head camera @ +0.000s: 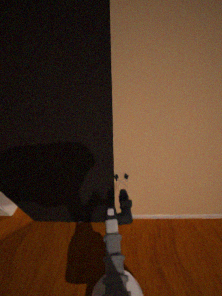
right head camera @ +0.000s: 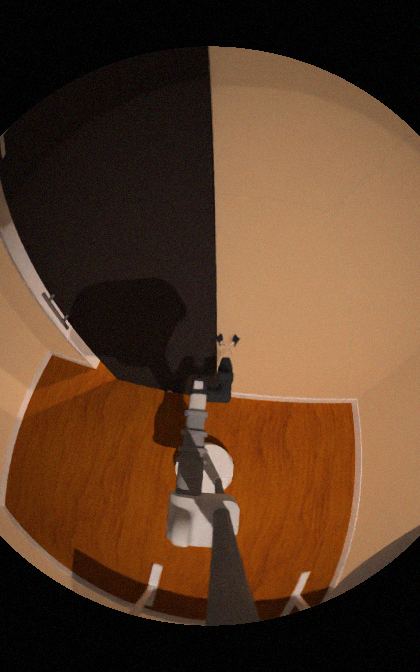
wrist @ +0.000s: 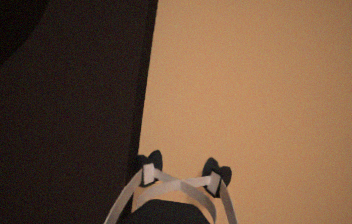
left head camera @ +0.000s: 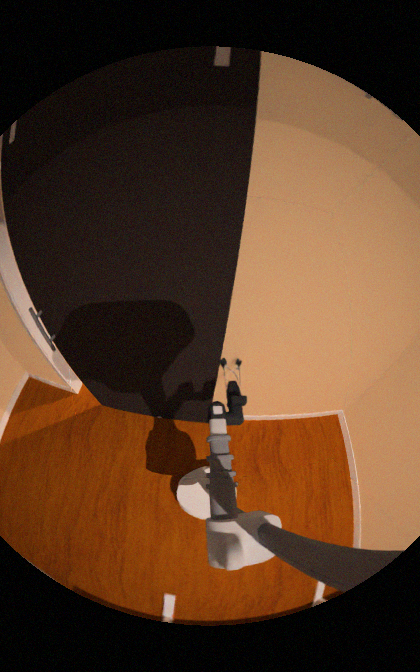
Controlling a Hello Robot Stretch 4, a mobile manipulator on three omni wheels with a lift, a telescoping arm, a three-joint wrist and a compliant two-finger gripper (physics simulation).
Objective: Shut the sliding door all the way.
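Pixels of known places: gripper, fingertip midpoint: [head camera: 121, 174] [right head camera: 227, 334] [wrist: 183, 166] [left head camera: 229, 358]; robot's base at its link origin: [right head camera: 205, 468] [left head camera: 205, 491].
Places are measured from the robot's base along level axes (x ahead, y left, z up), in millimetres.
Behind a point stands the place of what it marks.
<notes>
A tall dark panel [head camera: 55, 75] {x 631, y 176, z 1494 mm} [left head camera: 150, 200] {x 634, y 212, z 1515 mm} [right head camera: 150, 175] {x 625, y 121, z 1534 mm} [wrist: 90, 100] {x 613, y 6, z 903 mm}, which looks like the sliding door, covers the left part of the beige wall. Its right edge runs upright near the middle of the views. My gripper [head camera: 121, 176] {x 650, y -101, z 838 mm} [left head camera: 231, 362] {x 650, y -101, z 838 mm} [right head camera: 228, 339] {x 650, y -101, z 838 mm} [wrist: 183, 166] {x 650, y -101, z 838 mm} is open, with nothing between its fingers. It is low in front of the beige wall, just right of the panel's edge. In the wrist view the left fingertip overlaps or borders that edge; contact cannot be told.
The beige wall [head camera: 170, 100] {x 639, y -329, z 1371 mm} [left head camera: 320, 250] {x 638, y -340, z 1421 mm} [right head camera: 300, 225] {x 641, y -307, z 1385 mm} [wrist: 260, 90] {x 653, y -185, z 942 mm} continues right to a corner. At far left, a white upright face [left head camera: 15, 265] {x 926, y 1303, z 1331 mm} [right head camera: 25, 265] {x 852, y 1305, z 1300 mm} bears a grey bar handle [left head camera: 42, 328] {x 651, y 911, z 1019 mm} [right head camera: 55, 310] {x 648, y 911, z 1016 mm}. A robot-shaped shadow falls across the dark panel and wooden floor [head camera: 180, 255] {x 250, y -670, z -27 mm} [left head camera: 295, 465] {x 107, y -783, z -27 mm} [right head camera: 295, 460] {x 37, y -741, z -27 mm}.
</notes>
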